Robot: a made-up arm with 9 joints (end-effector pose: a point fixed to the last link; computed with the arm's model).
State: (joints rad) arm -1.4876 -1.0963 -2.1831 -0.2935 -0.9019 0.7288 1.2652 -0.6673 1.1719
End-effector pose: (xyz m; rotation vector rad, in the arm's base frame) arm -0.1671 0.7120 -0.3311 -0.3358 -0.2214 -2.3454
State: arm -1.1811 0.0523 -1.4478 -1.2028 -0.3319 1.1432 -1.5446 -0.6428 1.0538
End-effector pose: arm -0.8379 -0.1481 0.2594 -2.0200 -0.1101 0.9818
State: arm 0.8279 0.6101 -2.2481 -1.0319 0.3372 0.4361 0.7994 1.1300 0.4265
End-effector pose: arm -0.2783 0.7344 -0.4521 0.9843 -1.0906 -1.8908
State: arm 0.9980 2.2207 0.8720 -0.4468 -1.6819 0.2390 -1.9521 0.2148 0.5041
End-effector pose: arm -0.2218 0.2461 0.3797 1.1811 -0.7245 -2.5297
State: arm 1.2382 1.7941 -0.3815 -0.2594 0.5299 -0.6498 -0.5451 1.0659 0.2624
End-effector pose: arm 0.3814 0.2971 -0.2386 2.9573 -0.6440 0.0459
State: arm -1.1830 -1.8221 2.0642 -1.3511 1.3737 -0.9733 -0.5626 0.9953 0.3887
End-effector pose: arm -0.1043 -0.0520 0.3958 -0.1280 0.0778 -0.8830
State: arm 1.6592 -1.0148 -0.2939 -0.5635 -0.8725 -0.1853 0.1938 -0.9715 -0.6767
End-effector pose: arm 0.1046 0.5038 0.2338 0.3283 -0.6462 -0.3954
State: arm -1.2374 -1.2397 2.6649 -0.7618 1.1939 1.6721 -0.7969 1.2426 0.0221
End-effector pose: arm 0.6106 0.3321 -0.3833 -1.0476 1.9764 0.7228
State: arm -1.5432 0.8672 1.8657 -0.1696 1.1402 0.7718 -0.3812 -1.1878 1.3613
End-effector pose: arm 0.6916 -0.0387 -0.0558 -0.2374 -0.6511 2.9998
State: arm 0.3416 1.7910 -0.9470 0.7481 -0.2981 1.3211 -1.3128 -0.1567 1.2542
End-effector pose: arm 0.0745 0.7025 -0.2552 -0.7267 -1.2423 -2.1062
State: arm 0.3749 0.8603 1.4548 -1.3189 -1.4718 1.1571 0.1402 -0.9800 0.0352
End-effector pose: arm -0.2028 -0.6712 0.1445 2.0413 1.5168 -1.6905
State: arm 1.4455 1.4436 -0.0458 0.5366 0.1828 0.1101 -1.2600 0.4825 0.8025
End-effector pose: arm 0.5426 0.2697 -0.1836 2.7690 -0.7548 1.1908
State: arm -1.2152 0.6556 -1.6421 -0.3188 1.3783 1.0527 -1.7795 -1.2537 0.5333
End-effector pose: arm -0.5478 -0.3105 -0.5747 1.4361 -1.0809 1.3149
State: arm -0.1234 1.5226 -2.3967 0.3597 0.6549 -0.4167 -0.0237 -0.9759 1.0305
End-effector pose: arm -0.6637 -0.1479 -0.3723 0.3181 -0.9055 0.3733
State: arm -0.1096 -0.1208 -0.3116 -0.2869 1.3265 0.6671 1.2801 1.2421 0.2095
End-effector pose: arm -0.5706 -0.0886 0.2486 0.8706 0.9629 -1.2719
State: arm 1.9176 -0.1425 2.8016 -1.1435 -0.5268 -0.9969 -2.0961 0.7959 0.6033
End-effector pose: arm -0.0102 -0.2802 0.0376 -0.0676 0.7124 -0.8751
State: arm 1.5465 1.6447 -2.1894 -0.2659 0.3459 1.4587 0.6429 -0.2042 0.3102
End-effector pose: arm 0.1762 0.5703 0.6272 -1.3938 0.6938 2.3353
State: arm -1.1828 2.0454 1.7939 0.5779 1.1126 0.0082 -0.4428 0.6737 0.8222
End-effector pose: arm 0.3958 0.1290 -0.1851 2.6740 -0.8691 1.0508
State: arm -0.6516 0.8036 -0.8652 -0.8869 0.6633 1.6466 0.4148 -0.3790 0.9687
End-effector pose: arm -0.8168 -0.2358 0.2498 -2.4971 -1.6357 0.8314
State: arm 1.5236 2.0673 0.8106 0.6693 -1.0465 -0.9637 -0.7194 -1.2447 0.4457
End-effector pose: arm 0.3655 0.3888 0.1544 -0.8139 1.7739 -0.9726
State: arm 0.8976 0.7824 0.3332 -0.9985 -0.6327 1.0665 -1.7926 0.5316 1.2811
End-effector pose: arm -0.3104 -0.4013 0.1635 0.5219 0.0038 -0.4226
